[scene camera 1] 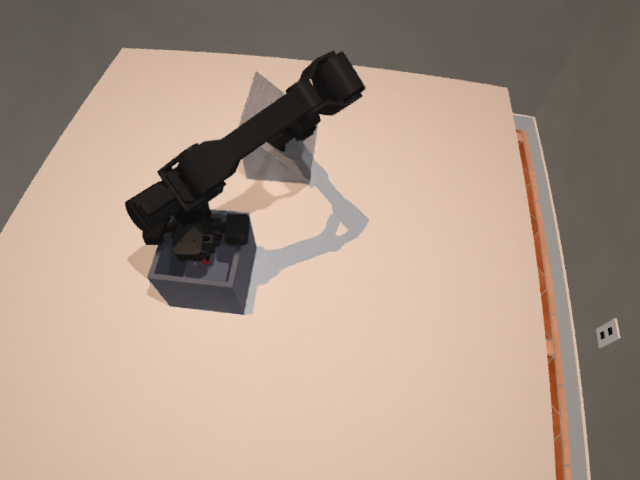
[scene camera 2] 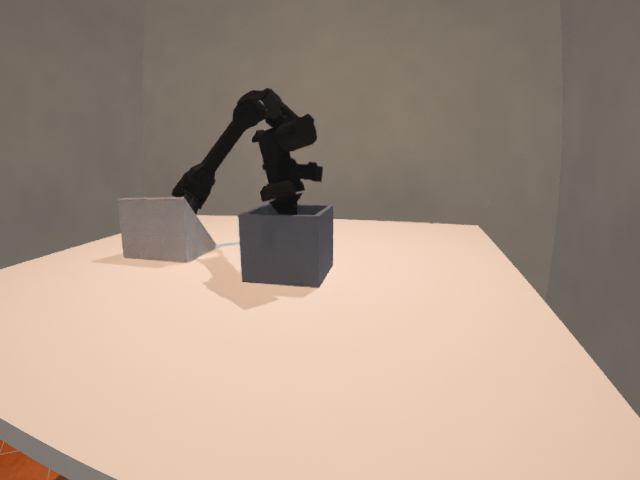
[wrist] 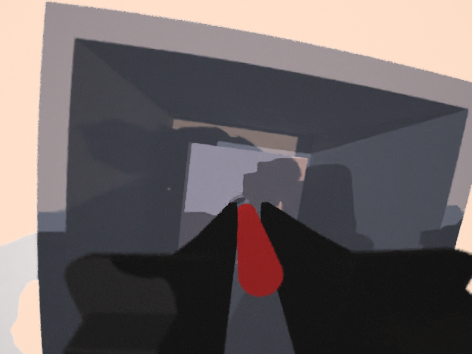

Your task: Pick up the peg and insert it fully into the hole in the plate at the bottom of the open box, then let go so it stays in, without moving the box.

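Where they show: gripper, fingertip midpoint: (scene camera 1: 203, 259) (wrist: 248, 209); arm's base, link origin: (scene camera 2: 179, 218).
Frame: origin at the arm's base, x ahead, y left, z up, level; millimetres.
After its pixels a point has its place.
Observation:
The red peg (scene camera 1: 205, 260) @(x 332, y -106, z -12 mm) (wrist: 260, 265) @(x 332, y -104, z 48 mm) is held between the fingers of my black gripper (scene camera 1: 205, 256) @(x 334, y -107, z -5 mm) (scene camera 2: 286, 207) (wrist: 248, 209) @(x 334, y -107, z -5 mm). The gripper points down into the open dark blue-grey box (scene camera 1: 204, 297) @(x 404, y -99, z -26 mm) (scene camera 2: 281, 250) @(x 326, y -188, z -30 mm) (wrist: 52, 125) @(x 370, y -36, z 38 mm). In the wrist view, one end of the peg is near the camera and the other is between the fingertips. The plate (wrist: 210, 175) @(x 348, y -83, z -42 mm) lies at the box's bottom, partly in shadow. A small curved edge, maybe the hole's rim, shows just beyond the fingertips. The rest is hidden, and I cannot tell whether the peg's lower end is in the hole.
The box walls stand around the fingers. A grey wedge-shaped block (scene camera 1: 276, 167) @(x 59, y 8, z -46 mm) (scene camera 2: 155, 229) @(x -37, y -68, z -18 mm) stands on the pale table (scene camera 1: 387, 335) @(x 440, y 261, z -100 mm) (scene camera 2: 361, 351) @(x 487, y -430, z -100 mm) near the arm's base. The arm reaches over from there to the box.

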